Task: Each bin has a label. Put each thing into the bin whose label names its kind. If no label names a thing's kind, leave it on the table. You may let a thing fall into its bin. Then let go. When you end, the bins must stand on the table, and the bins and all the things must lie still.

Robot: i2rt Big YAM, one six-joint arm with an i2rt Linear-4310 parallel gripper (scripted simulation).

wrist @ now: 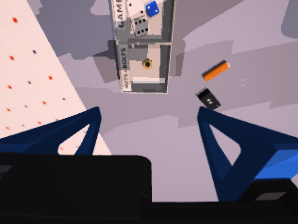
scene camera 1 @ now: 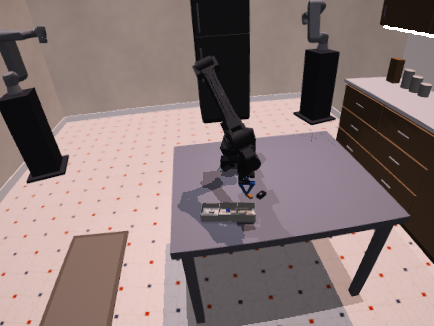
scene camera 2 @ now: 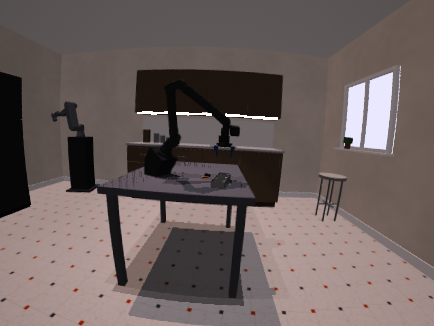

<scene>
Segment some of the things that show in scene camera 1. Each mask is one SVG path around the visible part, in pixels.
A grey divided bin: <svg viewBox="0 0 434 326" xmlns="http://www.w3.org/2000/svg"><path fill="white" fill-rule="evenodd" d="M202 203L201 221L255 222L255 202Z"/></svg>
</scene>
